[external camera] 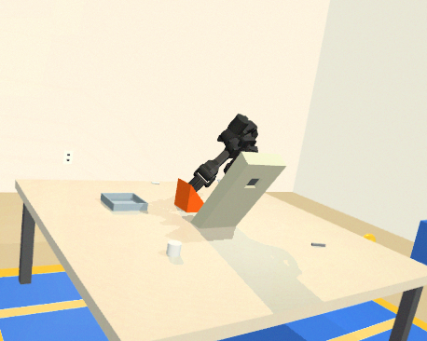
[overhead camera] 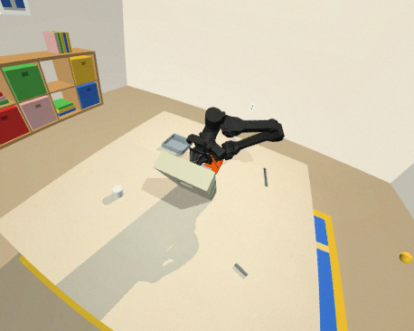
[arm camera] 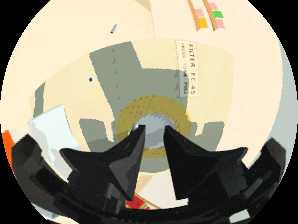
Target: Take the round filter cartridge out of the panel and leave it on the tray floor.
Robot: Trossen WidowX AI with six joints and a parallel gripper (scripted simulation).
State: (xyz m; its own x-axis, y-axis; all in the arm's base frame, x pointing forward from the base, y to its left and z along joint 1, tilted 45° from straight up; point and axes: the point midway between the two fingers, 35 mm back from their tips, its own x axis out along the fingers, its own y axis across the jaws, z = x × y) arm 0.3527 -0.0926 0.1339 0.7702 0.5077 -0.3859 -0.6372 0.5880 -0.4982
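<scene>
Now: the beige service panel 80 mm below my gripper tip and 40 mm behind it. Round my gripper tip: white round filter cartridge (10 mm below, 10 mm ahead); then shallow grey-blue tray (400 mm behind, 320 mm to the right, 250 mm below); then grey bar (320 mm to the left, 250 mm below, 110 mm ahead).
</scene>
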